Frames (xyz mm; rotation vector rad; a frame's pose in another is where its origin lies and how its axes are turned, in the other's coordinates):
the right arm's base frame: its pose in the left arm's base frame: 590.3 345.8 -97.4 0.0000 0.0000 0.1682
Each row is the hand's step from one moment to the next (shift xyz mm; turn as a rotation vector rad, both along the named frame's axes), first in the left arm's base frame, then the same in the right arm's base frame.
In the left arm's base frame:
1: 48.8 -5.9 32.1 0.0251 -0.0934 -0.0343
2: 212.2 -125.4 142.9 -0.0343 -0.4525 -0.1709
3: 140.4 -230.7 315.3 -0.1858 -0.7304 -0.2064
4: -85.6 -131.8 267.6 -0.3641 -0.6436 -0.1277
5: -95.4 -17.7 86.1 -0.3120 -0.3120 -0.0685
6: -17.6 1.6 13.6 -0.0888 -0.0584 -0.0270
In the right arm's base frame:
1: 47.1 -14.0 32.1 0.0091 -0.0963 -0.0343
2: 188.2 -159.2 142.9 -0.1096 -0.4404 -0.1709
3: 99.8 -250.9 315.3 -0.3055 -0.6890 -0.2064
4: -106.5 -115.6 267.6 -0.4667 -0.5736 -0.1277
5: -97.0 -1.5 86.1 -0.3598 -0.2554 -0.0685
6: -17.1 4.5 13.6 -0.0973 -0.0427 -0.0270

